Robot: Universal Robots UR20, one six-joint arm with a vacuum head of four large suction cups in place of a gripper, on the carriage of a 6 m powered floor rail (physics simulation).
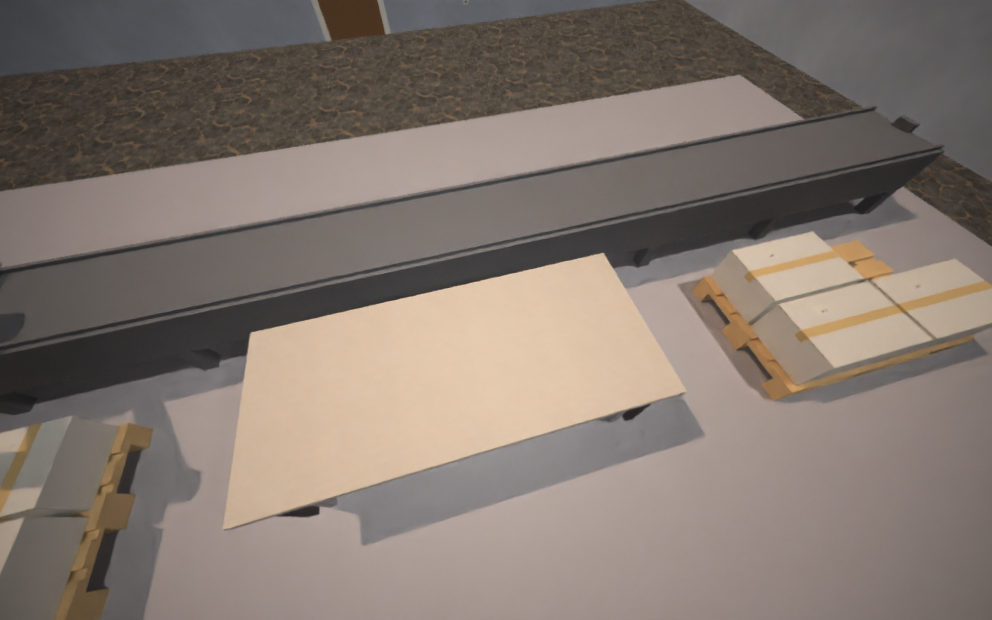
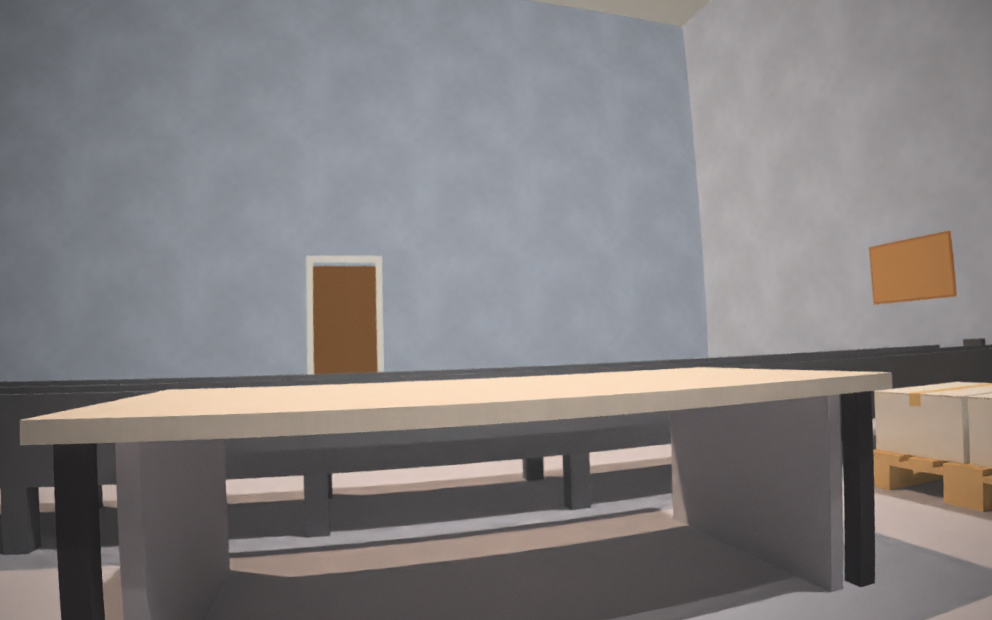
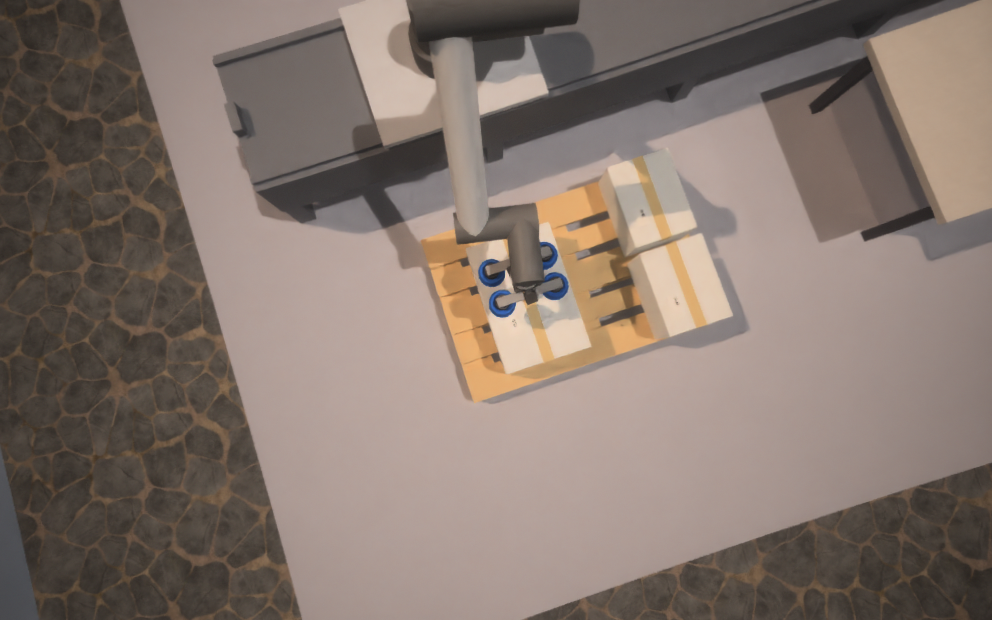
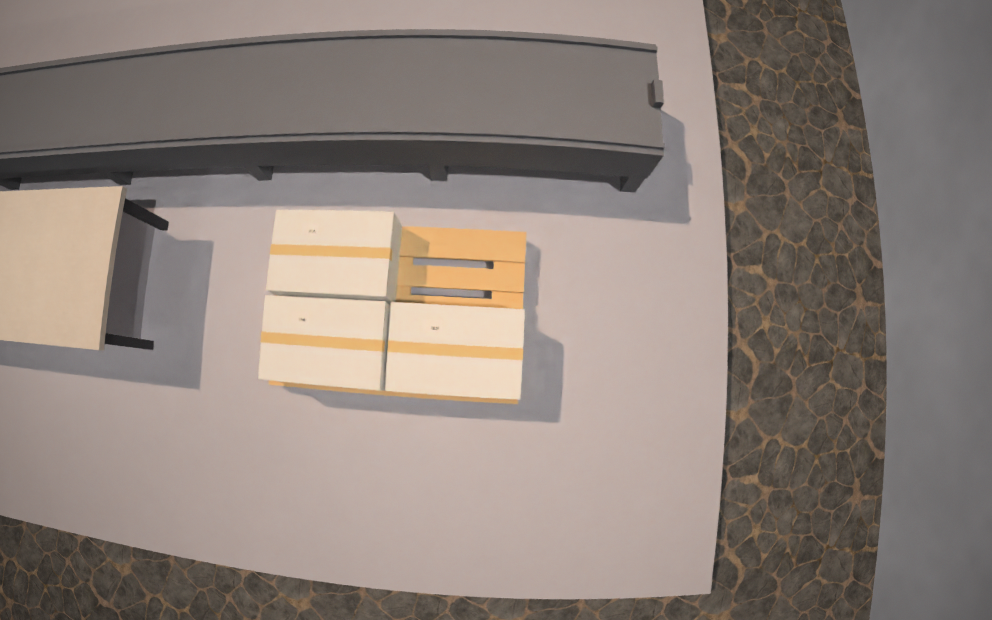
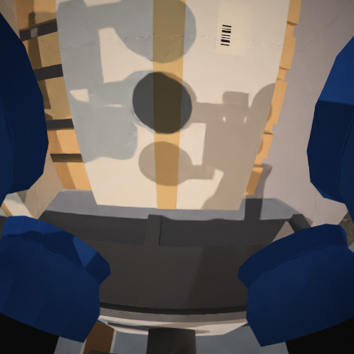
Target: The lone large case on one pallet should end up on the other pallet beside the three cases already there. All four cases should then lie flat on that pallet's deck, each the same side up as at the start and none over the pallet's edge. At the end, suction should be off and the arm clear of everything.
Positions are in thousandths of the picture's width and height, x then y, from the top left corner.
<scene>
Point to my suction head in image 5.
At 829, 801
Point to a pallet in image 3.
469, 507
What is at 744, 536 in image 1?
A pallet.
</scene>
